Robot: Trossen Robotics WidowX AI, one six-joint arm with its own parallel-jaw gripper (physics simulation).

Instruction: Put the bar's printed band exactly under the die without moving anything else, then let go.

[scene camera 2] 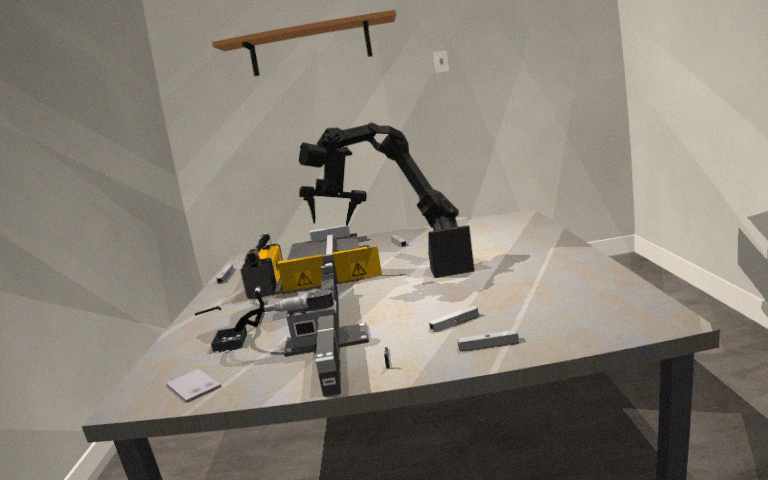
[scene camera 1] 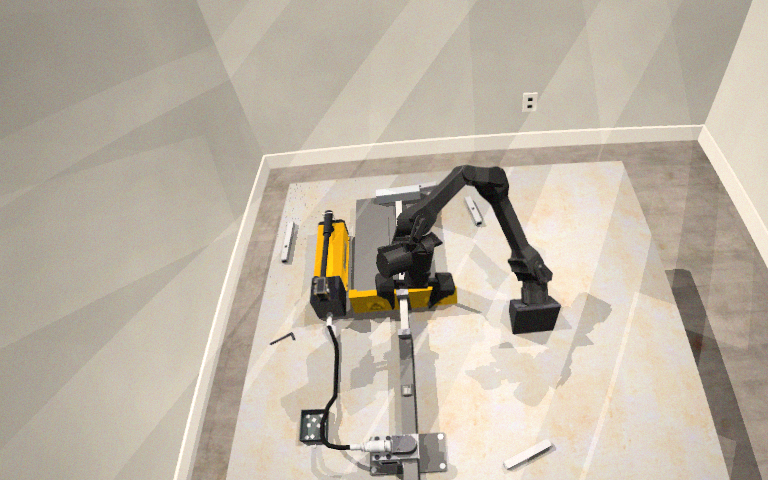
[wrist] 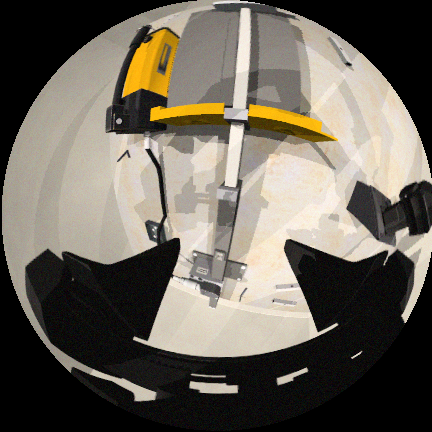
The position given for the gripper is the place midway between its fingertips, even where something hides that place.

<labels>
The gripper (scene camera 1: 410,307) is open, holding nothing. Also in view: a long pale bar (wrist: 244,41).
</labels>
